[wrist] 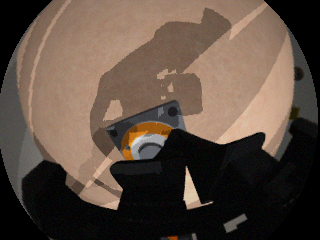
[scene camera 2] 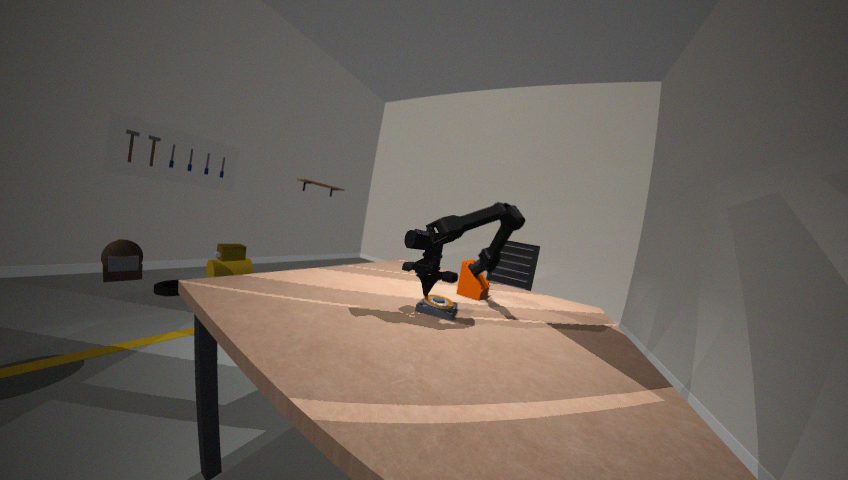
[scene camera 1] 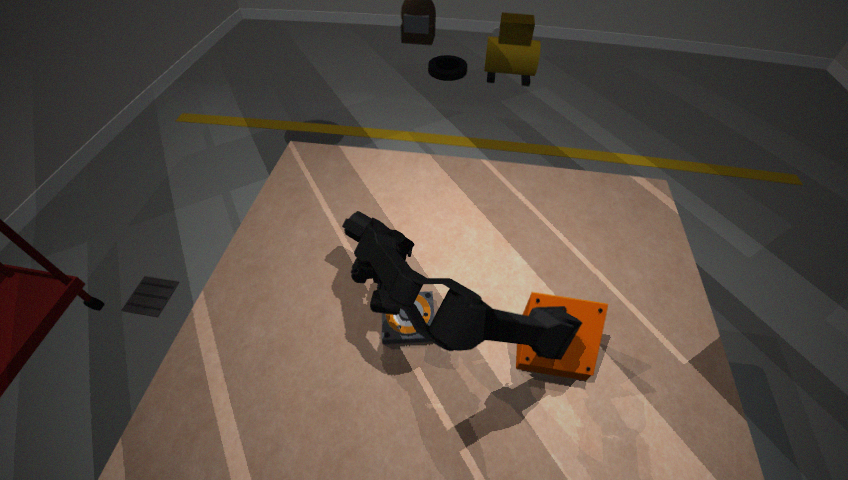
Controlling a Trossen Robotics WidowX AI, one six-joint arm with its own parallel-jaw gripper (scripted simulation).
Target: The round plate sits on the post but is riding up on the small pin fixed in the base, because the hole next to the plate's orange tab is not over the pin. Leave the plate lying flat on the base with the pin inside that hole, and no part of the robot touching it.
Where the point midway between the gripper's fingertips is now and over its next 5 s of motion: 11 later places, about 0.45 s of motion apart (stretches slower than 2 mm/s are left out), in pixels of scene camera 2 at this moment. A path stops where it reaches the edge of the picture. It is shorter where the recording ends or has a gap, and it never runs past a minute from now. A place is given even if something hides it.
The gripper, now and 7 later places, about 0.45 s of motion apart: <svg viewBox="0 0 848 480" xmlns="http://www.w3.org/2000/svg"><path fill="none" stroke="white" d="M425 296L424 295L424 295L424 295L424 294L424 294L424 294L427 283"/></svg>
